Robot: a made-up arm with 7 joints. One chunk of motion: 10 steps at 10 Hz.
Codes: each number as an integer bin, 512 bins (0 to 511) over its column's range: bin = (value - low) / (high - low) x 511, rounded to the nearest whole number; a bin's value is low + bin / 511 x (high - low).
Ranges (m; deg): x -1.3..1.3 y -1.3..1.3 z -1.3..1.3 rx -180..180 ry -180..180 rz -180..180
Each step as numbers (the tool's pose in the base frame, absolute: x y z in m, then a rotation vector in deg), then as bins.
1 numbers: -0.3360 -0.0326 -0.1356 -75.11 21.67 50.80
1 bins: 189 249 229 149 286 328
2 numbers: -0.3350 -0.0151 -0.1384 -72.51 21.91 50.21
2 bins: 190 253 228 153 287 327
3 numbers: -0.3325 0.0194 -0.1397 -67.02 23.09 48.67
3 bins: 190 259 228 160 288 325
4 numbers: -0.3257 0.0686 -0.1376 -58.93 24.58 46.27
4 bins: 191 269 228 172 290 321
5 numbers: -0.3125 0.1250 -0.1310 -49.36 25.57 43.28
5 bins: 194 280 230 185 292 317
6 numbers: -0.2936 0.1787 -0.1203 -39.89 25.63 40.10
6 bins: 198 291 232 199 292 312
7 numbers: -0.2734 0.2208 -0.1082 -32.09 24.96 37.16
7 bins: 202 299 234 210 291 308
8 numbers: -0.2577 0.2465 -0.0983 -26.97 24.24 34.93
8 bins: 205 304 236 217 290 305
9 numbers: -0.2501 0.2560 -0.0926 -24.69 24.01 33.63
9 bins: 206 306 237 220 290 303
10 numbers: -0.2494 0.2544 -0.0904 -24.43 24.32 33.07
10 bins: 206 305 238 221 290 302
